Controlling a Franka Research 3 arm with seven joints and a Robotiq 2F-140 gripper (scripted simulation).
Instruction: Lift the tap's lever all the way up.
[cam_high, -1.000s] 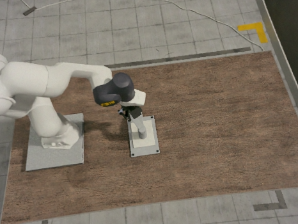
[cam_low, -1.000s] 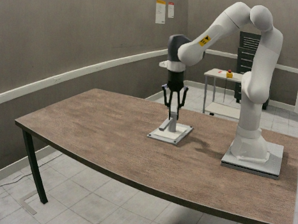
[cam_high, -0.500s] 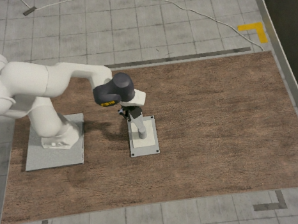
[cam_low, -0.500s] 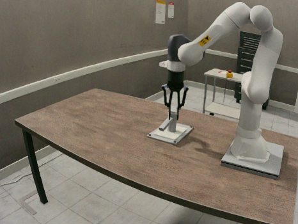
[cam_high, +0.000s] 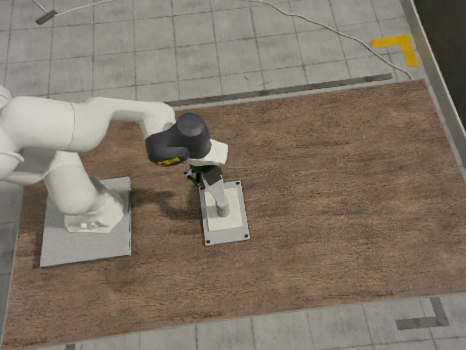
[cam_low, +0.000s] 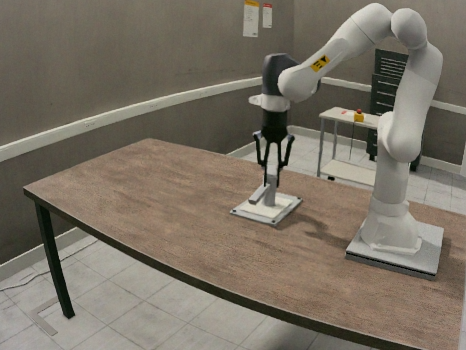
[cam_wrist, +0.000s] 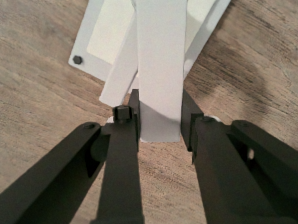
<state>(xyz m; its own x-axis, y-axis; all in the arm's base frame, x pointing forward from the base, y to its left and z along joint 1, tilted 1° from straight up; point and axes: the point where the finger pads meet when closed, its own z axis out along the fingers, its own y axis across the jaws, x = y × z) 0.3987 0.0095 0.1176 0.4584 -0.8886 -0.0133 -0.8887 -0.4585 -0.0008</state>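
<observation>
The lever lies 30 mm to the right of my hand and 20 mm ahead of it. Round my hand: white tap: 60 mm to the right, 40 mm below, 30 mm ahead.
</observation>
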